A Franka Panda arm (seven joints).
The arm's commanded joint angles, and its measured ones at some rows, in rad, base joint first. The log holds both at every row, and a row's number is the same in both.
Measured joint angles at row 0:
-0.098, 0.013, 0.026, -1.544, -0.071, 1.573, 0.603
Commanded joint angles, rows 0 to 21:
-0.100, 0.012, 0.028, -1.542, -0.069, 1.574, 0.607
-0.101, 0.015, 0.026, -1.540, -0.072, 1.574, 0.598
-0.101, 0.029, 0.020, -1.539, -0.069, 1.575, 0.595
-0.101, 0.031, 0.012, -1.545, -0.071, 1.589, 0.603
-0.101, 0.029, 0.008, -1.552, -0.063, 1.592, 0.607
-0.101, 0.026, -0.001, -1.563, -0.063, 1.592, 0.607
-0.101, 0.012, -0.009, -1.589, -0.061, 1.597, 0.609
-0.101, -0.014, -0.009, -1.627, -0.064, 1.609, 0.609
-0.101, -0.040, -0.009, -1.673, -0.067, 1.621, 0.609
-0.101, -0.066, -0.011, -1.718, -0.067, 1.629, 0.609
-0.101, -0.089, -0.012, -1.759, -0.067, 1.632, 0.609
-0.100, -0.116, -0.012, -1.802, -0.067, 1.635, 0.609
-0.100, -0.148, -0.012, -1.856, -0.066, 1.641, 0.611
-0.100, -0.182, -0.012, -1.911, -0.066, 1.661, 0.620
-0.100, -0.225, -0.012, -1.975, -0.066, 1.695, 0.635
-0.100, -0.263, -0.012, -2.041, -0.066, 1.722, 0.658
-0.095, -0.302, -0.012, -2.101, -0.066, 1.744, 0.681
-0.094, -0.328, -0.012, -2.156, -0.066, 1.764, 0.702
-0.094, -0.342, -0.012, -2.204, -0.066, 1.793, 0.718
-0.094, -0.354, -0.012, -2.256, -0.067, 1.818, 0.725
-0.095, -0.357, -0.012, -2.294, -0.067, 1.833, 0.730
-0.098, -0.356, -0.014, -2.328, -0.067, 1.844, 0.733
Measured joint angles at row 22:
-0.100, -0.300, -0.010, -2.169, -0.071, 1.762, 0.698
